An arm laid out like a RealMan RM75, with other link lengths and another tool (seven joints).
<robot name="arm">
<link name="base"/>
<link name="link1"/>
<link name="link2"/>
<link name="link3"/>
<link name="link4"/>
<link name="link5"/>
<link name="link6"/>
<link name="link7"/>
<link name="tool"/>
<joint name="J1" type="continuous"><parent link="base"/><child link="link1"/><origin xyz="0 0 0.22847" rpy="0 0 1.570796"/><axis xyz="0 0 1"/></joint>
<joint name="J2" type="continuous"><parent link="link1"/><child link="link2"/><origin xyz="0 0 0" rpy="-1.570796 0 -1.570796"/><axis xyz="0 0 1"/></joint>
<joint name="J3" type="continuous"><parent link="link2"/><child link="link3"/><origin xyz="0 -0.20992 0" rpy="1.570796 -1.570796 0"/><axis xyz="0 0 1"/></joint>
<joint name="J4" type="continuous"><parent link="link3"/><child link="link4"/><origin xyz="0 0 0" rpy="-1.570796 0 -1.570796"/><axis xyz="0 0 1"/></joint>
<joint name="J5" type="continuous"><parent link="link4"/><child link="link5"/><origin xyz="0 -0.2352 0" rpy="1.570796 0 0"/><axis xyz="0 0 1"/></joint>
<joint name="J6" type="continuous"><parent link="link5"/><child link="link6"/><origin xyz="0 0 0" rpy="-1.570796 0 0"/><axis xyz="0 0 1"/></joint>
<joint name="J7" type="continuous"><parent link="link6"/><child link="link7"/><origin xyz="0 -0.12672 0" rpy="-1.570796 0 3.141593"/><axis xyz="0 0 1"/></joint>
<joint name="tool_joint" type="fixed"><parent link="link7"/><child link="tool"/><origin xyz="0.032 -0.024 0.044" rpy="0 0.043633 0.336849"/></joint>
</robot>
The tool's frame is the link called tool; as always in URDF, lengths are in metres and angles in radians. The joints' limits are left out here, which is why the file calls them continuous.
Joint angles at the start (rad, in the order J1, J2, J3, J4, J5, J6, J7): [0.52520, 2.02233, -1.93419, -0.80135, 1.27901, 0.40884, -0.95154]
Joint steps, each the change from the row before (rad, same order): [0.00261, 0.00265, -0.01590, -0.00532, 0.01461, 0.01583, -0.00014]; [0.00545, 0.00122, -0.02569, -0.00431, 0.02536, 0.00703, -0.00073]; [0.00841, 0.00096, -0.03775, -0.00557, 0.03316, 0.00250, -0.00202]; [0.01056, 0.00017, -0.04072, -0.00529, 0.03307, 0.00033, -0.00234]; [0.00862, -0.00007, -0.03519, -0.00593, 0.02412, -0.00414, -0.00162]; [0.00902, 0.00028, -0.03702, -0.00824, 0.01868, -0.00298, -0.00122]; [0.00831, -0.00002, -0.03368, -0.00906, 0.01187, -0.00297, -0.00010]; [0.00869, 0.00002, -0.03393, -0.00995, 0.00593, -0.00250, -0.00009]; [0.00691, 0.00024, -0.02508, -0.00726, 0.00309, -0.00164, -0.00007]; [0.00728, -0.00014, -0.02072, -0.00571, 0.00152, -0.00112, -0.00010]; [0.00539, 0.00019, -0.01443, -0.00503, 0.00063, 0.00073, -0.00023]
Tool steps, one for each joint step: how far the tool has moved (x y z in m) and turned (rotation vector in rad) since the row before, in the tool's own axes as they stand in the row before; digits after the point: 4 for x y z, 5 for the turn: [-0.0024, -0.0084, 0.0008, 0.02540, -0.01430, -0.00023]; [-0.0021, -0.0095, 0.0013, 0.02609, -0.01063, -0.00053]; [-0.0026, -0.0123, 0.0021, 0.03132, -0.01149, -0.00591]; [-0.0028, -0.0125, 0.0024, 0.03052, -0.01211, -0.01011]; [-0.0022, -0.0101, 0.0021, 0.02262, -0.00801, -0.01241]; [-0.0028, -0.0111, 0.0023, 0.02401, -0.01053, -0.01899]; [-0.0026, -0.0102, 0.0020, 0.02089, -0.01009, -0.02152]; [-0.0030, -0.0103, 0.0021, 0.02025, -0.01176, -0.02758]; [-0.0023, -0.0077, 0.0017, 0.01502, -0.00923, -0.02178]; [-0.0016, -0.0063, 0.0014, 0.01216, -0.00793, -0.02036]; [-0.0010, -0.0050, 0.0010, 0.01029, -0.00612, -0.01527]
